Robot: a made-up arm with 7 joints. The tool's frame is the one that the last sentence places.
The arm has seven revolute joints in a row. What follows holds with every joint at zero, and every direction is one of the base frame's. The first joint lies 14 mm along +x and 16 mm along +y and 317 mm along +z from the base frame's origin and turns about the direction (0.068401, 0.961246, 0.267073). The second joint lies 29 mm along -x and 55 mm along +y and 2 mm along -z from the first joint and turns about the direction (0.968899, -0.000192, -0.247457). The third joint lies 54 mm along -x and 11 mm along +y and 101 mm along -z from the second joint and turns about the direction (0.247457, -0.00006, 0.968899). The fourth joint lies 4 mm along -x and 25 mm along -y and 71 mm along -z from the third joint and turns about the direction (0.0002, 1, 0.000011). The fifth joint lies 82 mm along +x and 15 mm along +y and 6 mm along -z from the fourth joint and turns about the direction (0.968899, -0.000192, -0.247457). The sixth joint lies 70 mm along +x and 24 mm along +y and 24 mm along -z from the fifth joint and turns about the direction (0.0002, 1, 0.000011). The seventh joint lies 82 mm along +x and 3 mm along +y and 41 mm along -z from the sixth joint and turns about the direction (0.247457, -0.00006, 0.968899). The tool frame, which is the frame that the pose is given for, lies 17 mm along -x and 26 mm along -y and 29 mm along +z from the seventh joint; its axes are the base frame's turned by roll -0.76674, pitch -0.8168 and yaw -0.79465 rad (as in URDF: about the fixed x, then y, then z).
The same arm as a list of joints. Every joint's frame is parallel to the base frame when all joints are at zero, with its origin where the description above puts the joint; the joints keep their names.
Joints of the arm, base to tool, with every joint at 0 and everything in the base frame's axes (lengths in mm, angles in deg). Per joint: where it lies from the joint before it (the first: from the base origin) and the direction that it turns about. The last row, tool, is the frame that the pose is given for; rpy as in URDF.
joint 1: axis 0.068403 0.961235 0.26711 xyz 14 16 317
joint 2: axis 0.968889 -0.0002 -0.247497 xyz -29 55 -2
joint 3: axis 0.247497 -0.0001 0.968889 xyz -54 11 -101
joint 4: axis 0.0002 1 0 xyz -4 -25 -71
joint 5: axis 0.968889 -0.0002 -0.247497 xyz 82 15 -6
joint 6: axis 0.0002 1 0 xyz 70 24 -24
joint 7: axis 0.247497 -0.0001 0.968889 xyz 82 3 -41
tool: xyz -17 -26 29 rpy -43.93 -46.8 -45.53

